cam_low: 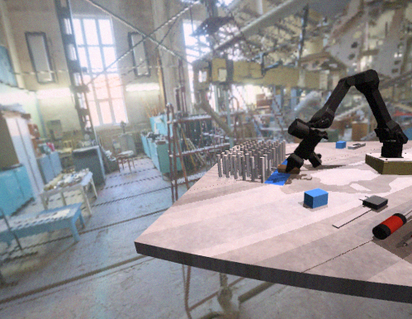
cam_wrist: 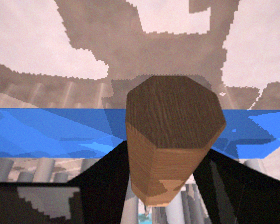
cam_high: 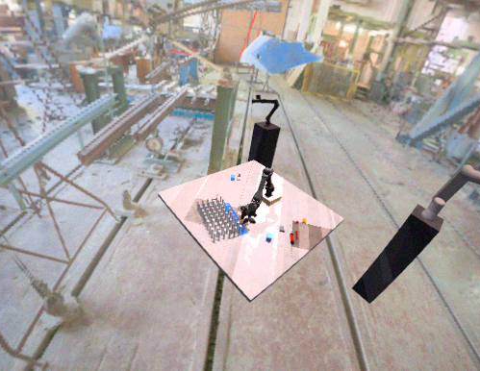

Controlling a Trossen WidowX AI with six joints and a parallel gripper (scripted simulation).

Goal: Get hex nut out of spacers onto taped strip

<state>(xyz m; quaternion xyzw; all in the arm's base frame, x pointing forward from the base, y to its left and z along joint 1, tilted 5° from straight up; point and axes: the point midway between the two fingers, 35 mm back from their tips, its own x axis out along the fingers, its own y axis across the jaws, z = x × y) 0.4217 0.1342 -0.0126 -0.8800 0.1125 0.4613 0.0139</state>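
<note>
The blue taped strip is 9 cm to the right of my gripper tip, 2 cm below it and 1 cm ahead of it.
</note>
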